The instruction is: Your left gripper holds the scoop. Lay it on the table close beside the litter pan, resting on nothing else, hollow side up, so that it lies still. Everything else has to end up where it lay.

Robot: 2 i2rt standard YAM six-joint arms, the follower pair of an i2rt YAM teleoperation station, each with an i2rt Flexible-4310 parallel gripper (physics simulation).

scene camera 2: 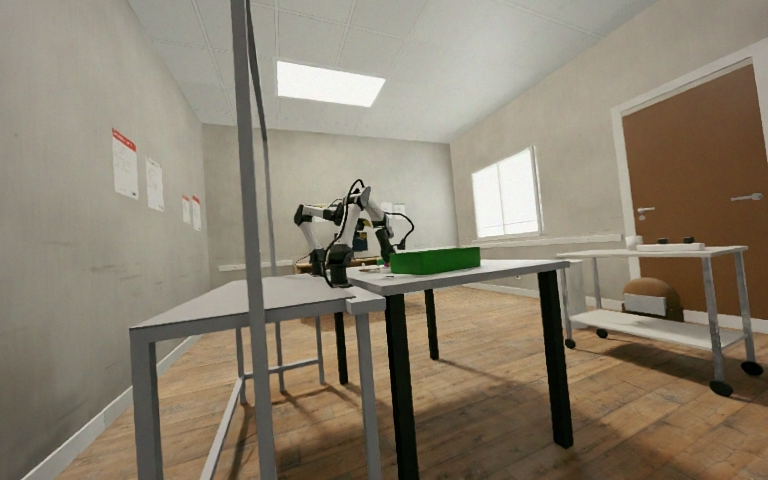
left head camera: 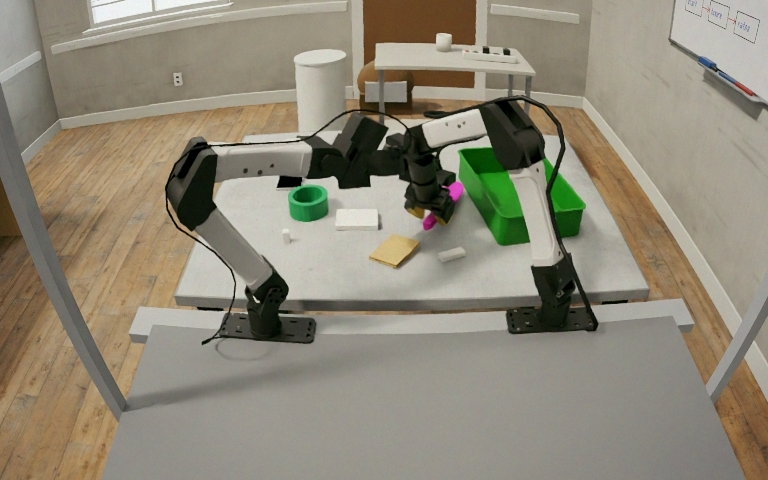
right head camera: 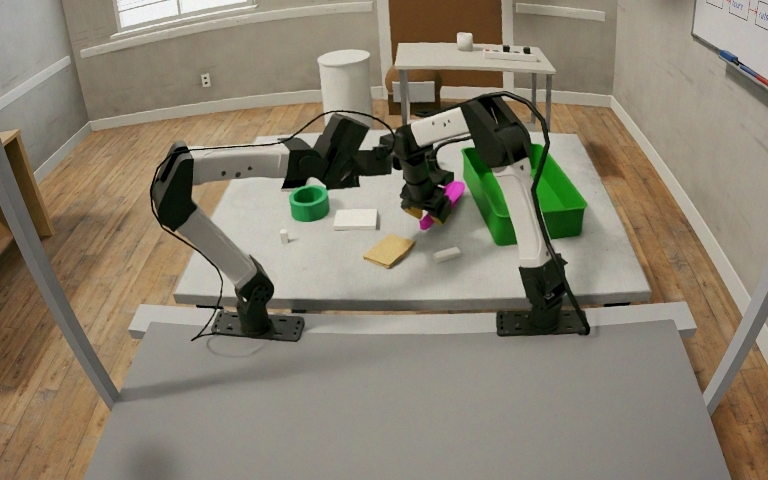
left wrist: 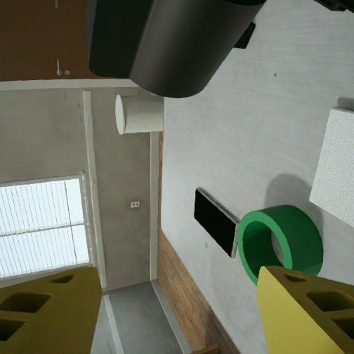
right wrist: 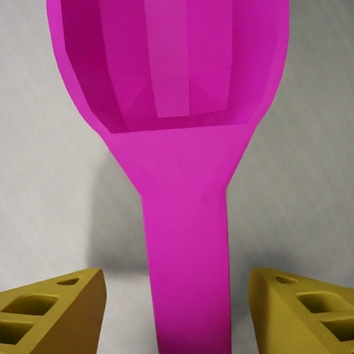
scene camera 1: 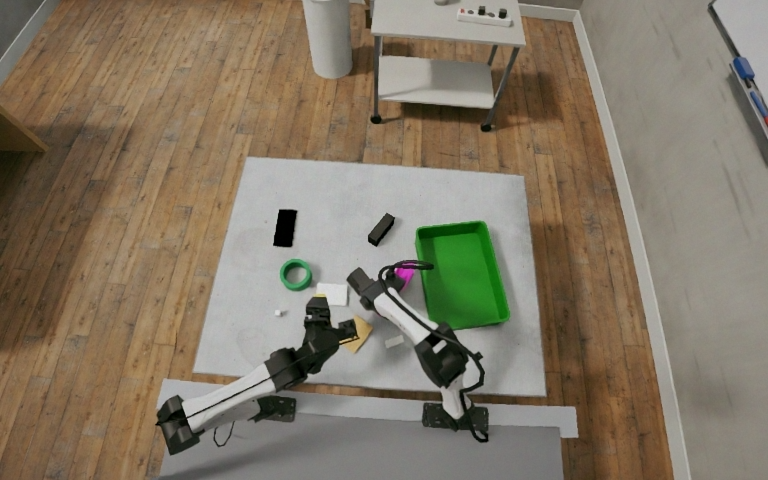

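Where they show: left gripper, between the fingertips: (scene camera 2: 369, 231) (scene camera 1: 324, 300); right gripper, between the fingertips: (left head camera: 432, 220) (right head camera: 430, 220); left arm's base, origin of its link: (scene camera 2: 317, 275) (left head camera: 266, 330) (right head camera: 256, 328) (scene camera 1: 262, 406); right arm's base, origin of its link: (scene camera 2: 338, 285) (left head camera: 551, 322) (right head camera: 542, 325) (scene camera 1: 455, 416).
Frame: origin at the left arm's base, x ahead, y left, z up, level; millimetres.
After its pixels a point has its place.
The magenta scoop (left head camera: 455, 191) @(x 473, y -404, z 41 mm) (right head camera: 455, 191) @(x 473, y -400, z 39 mm) (scene camera 1: 404, 272) @(x 465, y -394, z 34 mm) (right wrist: 185, 165) lies on the table (scene camera 1: 322, 192) @(x 757, y -64, z 14 mm), left of the green litter pan (left head camera: 509, 229) @(x 277, y -516, z 61 mm) (right head camera: 501, 229) @(x 276, y -504, z 61 mm) (scene camera 1: 464, 271) @(x 497, y -601, z 17 mm) (scene camera 2: 436, 261) @(x 389, y -712, z 59 mm), with a narrow gap between them. Its hollow side faces up. My right gripper (right wrist: 177, 281) (left head camera: 430, 216) @(x 355, y -340, z 29 mm) (right head camera: 426, 217) @(x 355, y -340, z 29 mm) is open, low over the handle, one finger on each side with gaps. The wrist hides part of the scoop in the head and scene views. My left gripper (left wrist: 178, 279) is open and empty, held above the table.
A green ring (left head camera: 308, 212) @(x 366, y -43, z 42 mm), white box (left head camera: 356, 219) @(x 356, y -160, z 29 mm), small white piece (left head camera: 286, 236) @(x 274, y -3, z 36 mm), tan pad (left head camera: 395, 250) @(x 240, y -254, z 26 mm) and pale bar (left head camera: 451, 254) @(x 227, y -378, z 26 mm) lie on the table. A black slab (scene camera 1: 284, 228) @(x 589, y 45, z 22 mm) and black block (scene camera 1: 381, 229) @(x 602, y -301, z 65 mm) lie farther back. The two wrists are close together.
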